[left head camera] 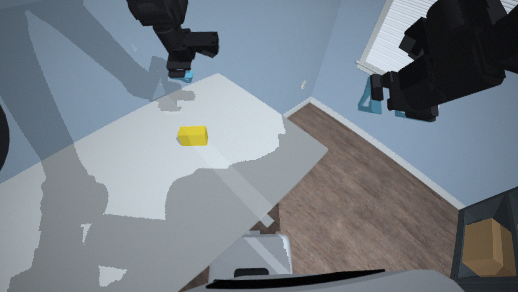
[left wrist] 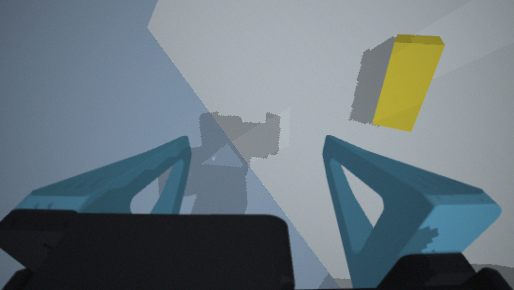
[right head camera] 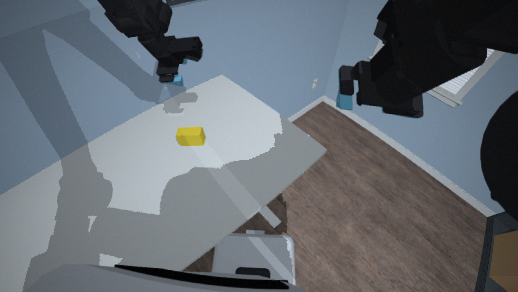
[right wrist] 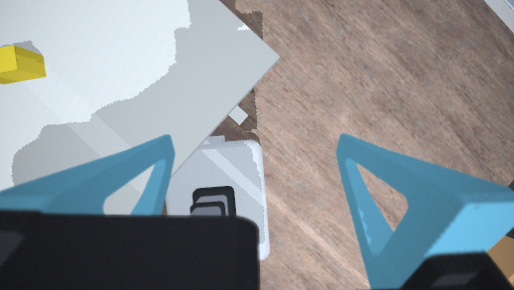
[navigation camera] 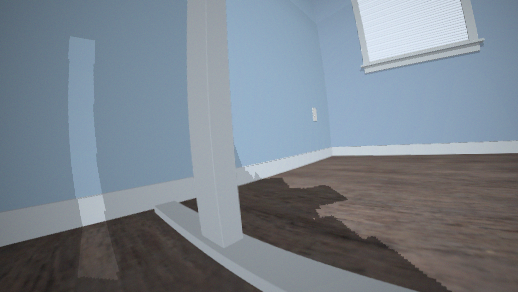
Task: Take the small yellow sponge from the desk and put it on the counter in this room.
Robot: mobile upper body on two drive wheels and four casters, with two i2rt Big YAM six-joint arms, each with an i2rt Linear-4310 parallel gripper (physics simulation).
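Places are measured from the left arm's base along level axes (x left, y back, z up), in metres.
Where they show: left gripper, between the fingertips: [left head camera: 190,70] [left wrist: 256,144] [right head camera: 183,74]; right gripper, between the fingertips: [left head camera: 377,110] [right head camera: 360,106] [right wrist: 255,143].
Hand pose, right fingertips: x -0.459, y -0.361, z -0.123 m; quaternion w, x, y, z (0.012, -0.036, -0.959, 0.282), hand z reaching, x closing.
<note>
Things, the pixels of their top centre, and the offset from my right fingertips. "spot": a spot on its surface instead. Level surfaces: height alone.
- small yellow sponge, centre of its top: [left wrist: 403,90] [left head camera: 191,130] [right head camera: 188,131] dx +0.476, dy -0.176, dz -0.275 m
- white desk, height of its surface: dz -0.337 m
- desk's leg, a spot on its surface: [navigation camera: 212,125] spot: dx +0.286, dy -0.296, dz -1.038 m
The small yellow sponge [left head camera: 193,136] [right head camera: 190,136] [left wrist: 410,82] [right wrist: 22,65] lies on the white desk [left head camera: 245,115] [right head camera: 245,115] [left wrist: 310,60] [right wrist: 115,50]. My left gripper [left head camera: 182,79] [right head camera: 172,81] [left wrist: 256,144] is open and empty. It hangs above the desk's far edge by the wall, apart from the sponge; in the left wrist view the sponge lies up and to the right, beyond the right-hand finger. My right gripper [left head camera: 387,111] [right wrist: 255,143] is open and empty, raised off to the right of the desk. I cannot make out a separate counter.
A dark shelf unit [left head camera: 457,242] [right head camera: 483,250] with a cardboard box [left head camera: 486,247] [right head camera: 505,262] stands at the lower right. My light grey base [left head camera: 225,260] [right wrist: 250,165] is beside the desk's near edge. The desk's leg [navigation camera: 212,125] stands ahead, near blue walls.
</note>
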